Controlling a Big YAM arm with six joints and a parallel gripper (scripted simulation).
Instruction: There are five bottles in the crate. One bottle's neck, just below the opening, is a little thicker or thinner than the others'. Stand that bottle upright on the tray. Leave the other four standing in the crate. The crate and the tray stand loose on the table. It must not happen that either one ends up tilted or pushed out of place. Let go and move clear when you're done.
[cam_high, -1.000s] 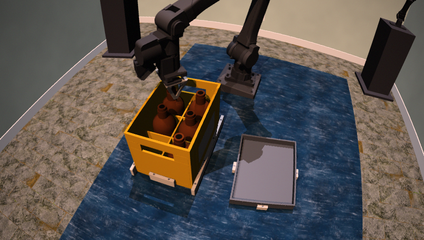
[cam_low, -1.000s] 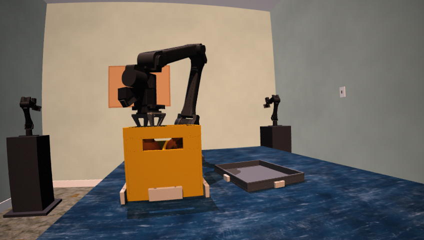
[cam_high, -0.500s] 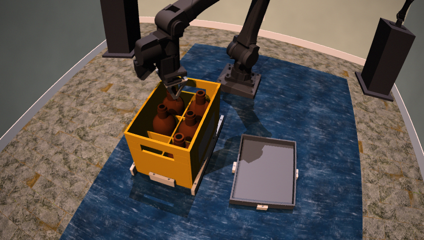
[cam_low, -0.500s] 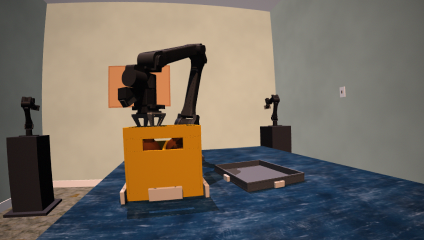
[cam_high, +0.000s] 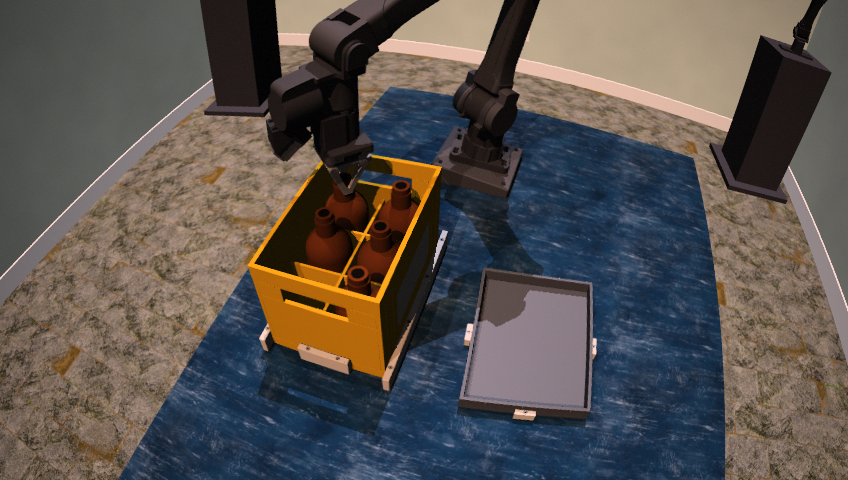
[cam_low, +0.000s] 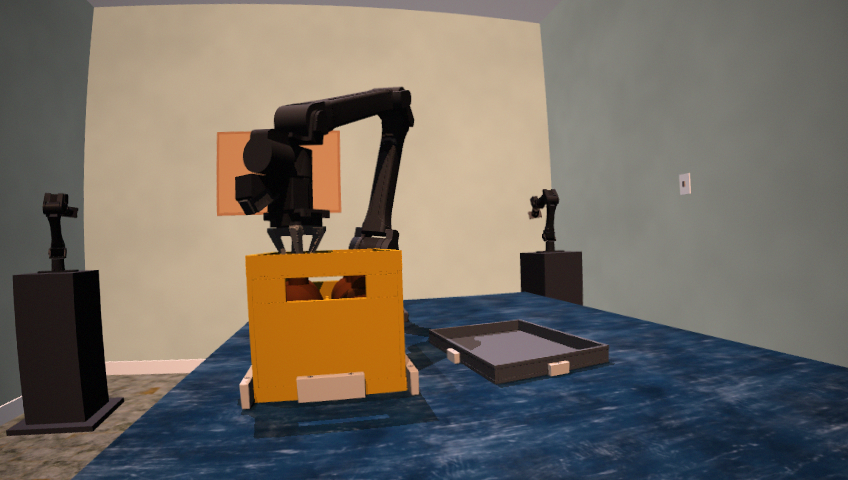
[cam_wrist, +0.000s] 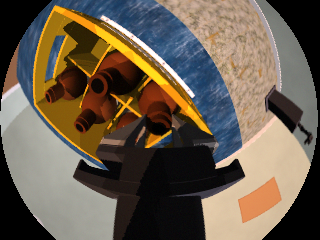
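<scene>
Right now the orange crate is 90 mm ahead of my hand, 40 mm to the left of it and 70 mm below it. Round my hand: dark grey tray 130 mm ahead, 320 mm to the left, 140 mm below.
</scene>
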